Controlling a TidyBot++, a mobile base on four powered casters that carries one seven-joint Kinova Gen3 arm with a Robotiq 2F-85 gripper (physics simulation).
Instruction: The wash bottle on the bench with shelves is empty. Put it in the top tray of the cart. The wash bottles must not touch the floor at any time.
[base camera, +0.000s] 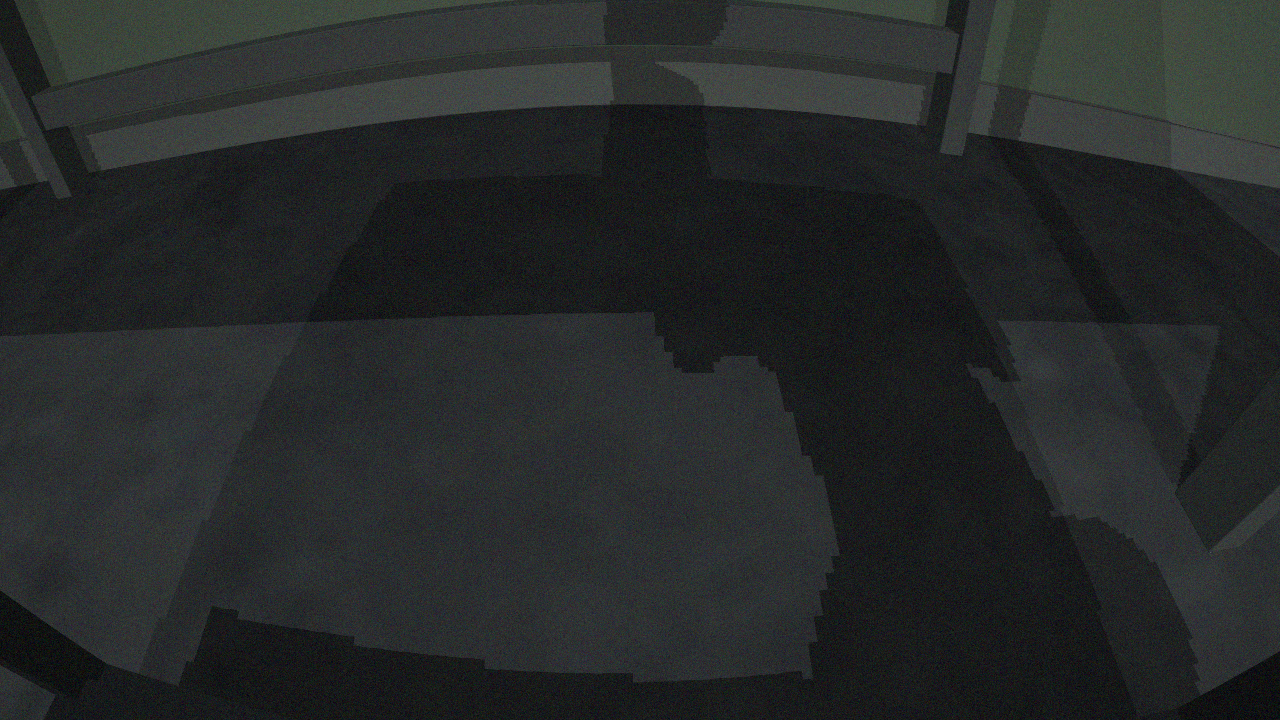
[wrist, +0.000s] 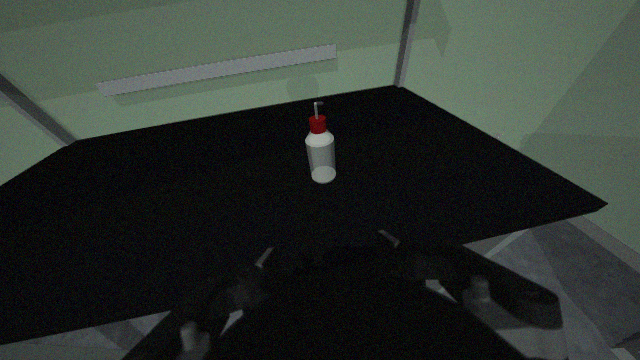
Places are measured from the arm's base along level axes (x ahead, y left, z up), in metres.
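Where they show: gripper, fingertip midpoint: (wrist: 327, 250).
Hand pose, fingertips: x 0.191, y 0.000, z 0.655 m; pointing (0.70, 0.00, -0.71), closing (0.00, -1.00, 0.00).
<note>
After its pixels a point has its place.
The wash bottle (wrist: 322, 156) {y -0.016, x 0.411, z 0.594 m}, whitish and translucent with a red cap and a thin bent spout, stands upright on the black bench top (wrist: 200, 200) {y 0.280, x 0.418, z 0.517 m} in the wrist view. My gripper (wrist: 327, 250) {y 0.000, x 0.191, z 0.655 m} is open, with its two fingers wide apart at the bottom of the wrist view. The bottle stands beyond the fingertips, roughly in line with the space between them, and is not touched by them. The cart and its top tray do not show in either view.
Behind the bench top are a pale rail (wrist: 217, 70) {y 0.315, x 0.926, z 0.689 m} on the green wall and an upright post (wrist: 406, 45) {y -0.436, x 0.964, z 0.676 m} at the back right corner. In the base camera view a grey crossbar (base camera: 358, 53) {y 0.388, x 0.881, z -0.256 m} runs between bench legs, with a leg (base camera: 966, 85) {y -0.412, x 0.922, z -0.286 m} on the right.
</note>
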